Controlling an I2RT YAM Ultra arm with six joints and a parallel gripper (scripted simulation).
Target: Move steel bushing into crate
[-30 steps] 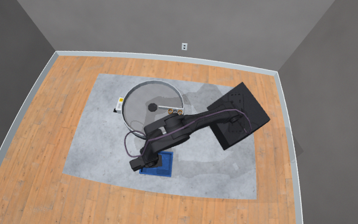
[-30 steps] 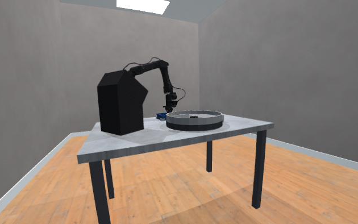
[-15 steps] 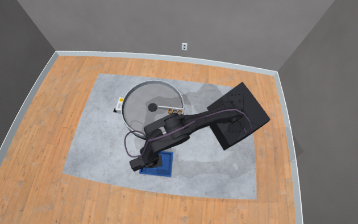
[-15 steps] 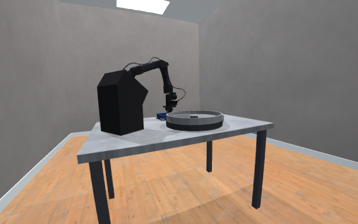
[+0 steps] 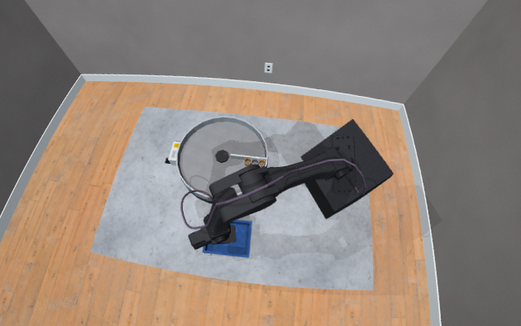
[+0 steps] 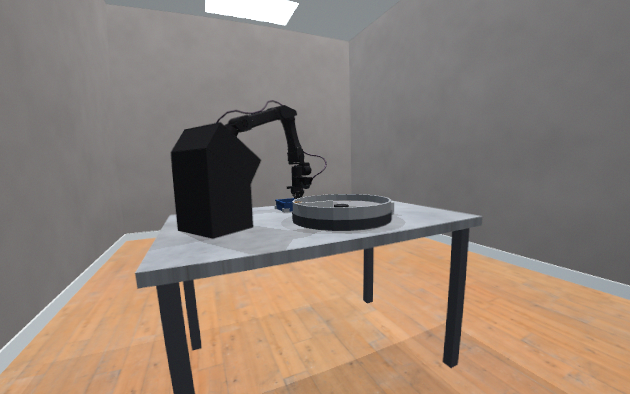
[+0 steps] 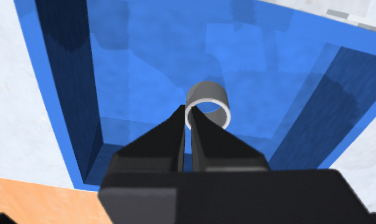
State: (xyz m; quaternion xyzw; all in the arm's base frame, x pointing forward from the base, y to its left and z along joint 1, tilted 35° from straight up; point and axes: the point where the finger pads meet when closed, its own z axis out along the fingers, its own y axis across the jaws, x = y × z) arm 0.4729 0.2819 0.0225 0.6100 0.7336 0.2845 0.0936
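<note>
Right now the blue crate is 10 mm below my hand and 10 mm behind it. From my hand the other things lie so: round grey turntable 350 mm to the right, 100 mm ahead, 20 mm above.
</note>
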